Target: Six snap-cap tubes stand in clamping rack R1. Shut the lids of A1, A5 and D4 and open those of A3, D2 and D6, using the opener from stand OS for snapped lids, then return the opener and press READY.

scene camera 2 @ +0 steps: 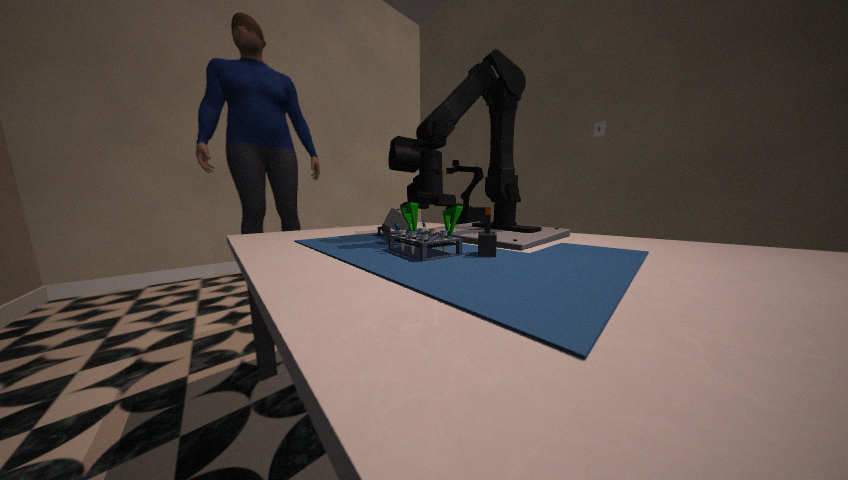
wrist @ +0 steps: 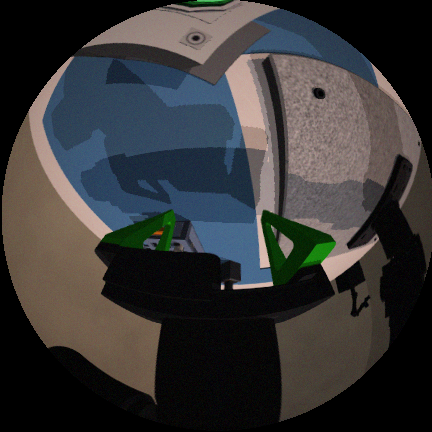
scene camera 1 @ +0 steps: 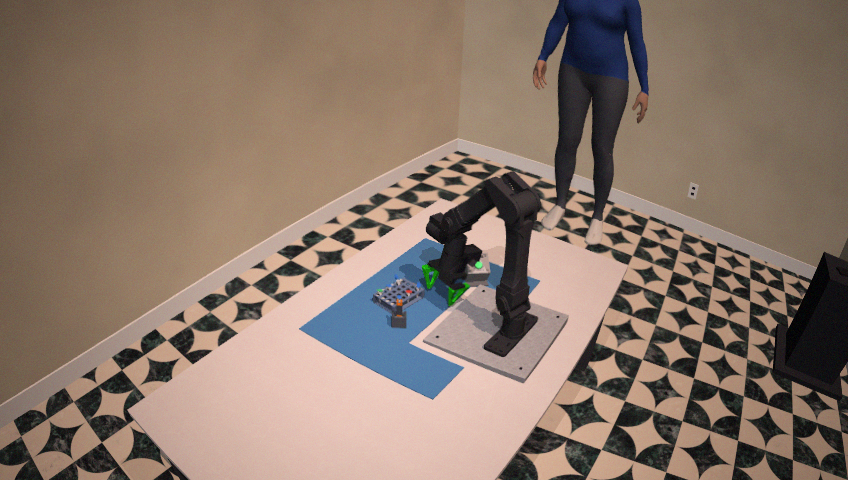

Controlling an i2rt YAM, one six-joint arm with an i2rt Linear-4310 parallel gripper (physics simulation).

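Pixels of known places: gripper, fingertip midpoint: (wrist: 217, 214) (scene camera 1: 439, 296); arm's base, origin of the base link: (scene camera 2: 503, 228) (wrist: 381, 209) (scene camera 1: 511, 334).
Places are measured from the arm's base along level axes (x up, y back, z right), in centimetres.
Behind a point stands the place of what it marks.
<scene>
My gripper (scene camera 1: 440, 295) {x -0.6, y -26.7, z 2.5 cm} (scene camera 2: 431, 232) {x -0.6, y -26.7, z 2.5 cm} (wrist: 217, 214) {x -0.6, y -26.7, z 2.5 cm} is open, with its two green fingers wide apart and no object between them. It points down low over the mat, between rack R1 and the READY box. Rack R1 (scene camera 1: 382, 303) {x -1.7, y -38.0, z -10.0 cm} (scene camera 2: 423, 251) {x -0.3, y -40.4, z -11.3 cm} (wrist: 194, 240) {x -1.7, y -32.0, z -3.9 cm} stands on the mat and holds tubes with small coloured parts. The lids are too small to read, and my left finger hides part of the rack in the wrist view. The opener (scene camera 1: 399, 305) {x 5.2, y -28.0, z -14.6 cm} (scene camera 2: 487, 220) {x 4.3, y -28.9, z -14.9 cm} stands upright in stand OS (scene camera 1: 398, 321) {x 0.5, y -27.4, z -15.7 cm} (scene camera 2: 487, 245) {x 0.1, y -29.8, z -15.7 cm} (wrist: 230, 271) {x 0.6, y -27.5, z -12.2 cm}. The green READY button (scene camera 1: 478, 265) {x 4.6, y -23.2, z 17.3 cm} (wrist: 207, 2) is on a grey box (scene camera 1: 477, 275) {x 1.6, y -22.7, z 16.5 cm} (scene camera 2: 392, 220) {x 2.8, y -28.5, z 17.9 cm} (wrist: 150, 30).
The blue mat (scene camera 1: 357, 339) {x -1.9, y -32.4, z -27.3 cm} (scene camera 2: 535, 291) {x -1.9, y -39.7, z -28.9 cm} lies on the pale table (scene camera 1: 267, 404) {x -2.2, y -31.3, z -63.6 cm} (scene camera 2: 714, 333) {x -2.2, y -37.3, z -40.6 cm}. The arm's grey base plate (scene camera 1: 476, 350) {x -0.4, y -4.3, z -11.5 cm} (wrist: 320, 130) {x -0.2, y -17.6, z 10.0 cm} borders the mat. A person (scene camera 1: 601, 47) (scene camera 2: 255, 107) stands beyond the table.
</scene>
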